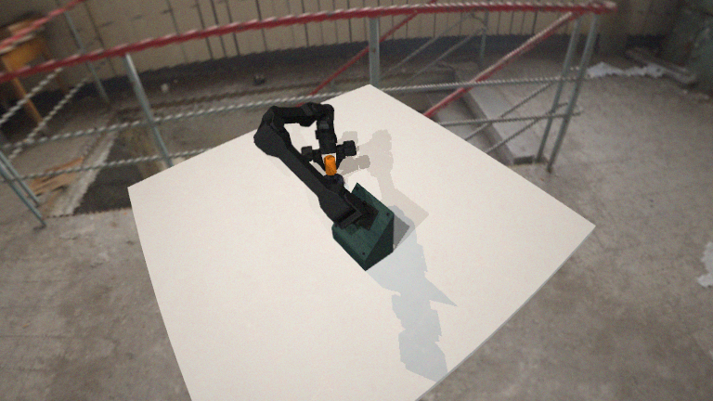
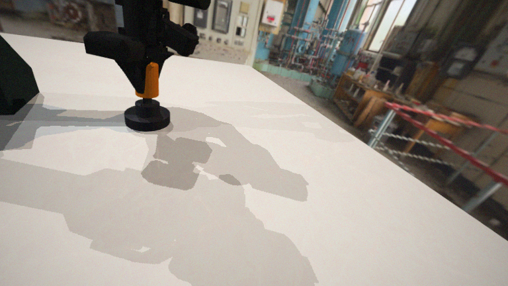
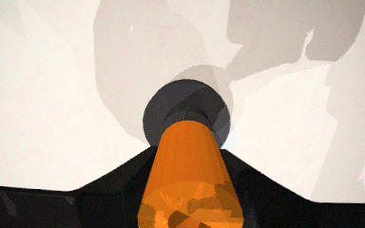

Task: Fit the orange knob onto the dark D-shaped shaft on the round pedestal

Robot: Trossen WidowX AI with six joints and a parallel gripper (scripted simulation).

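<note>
Now: gripper tip 2 cm below the orange knob. From my gripper tip the other things lie so: dark round pedestal (4 cm below).
</note>
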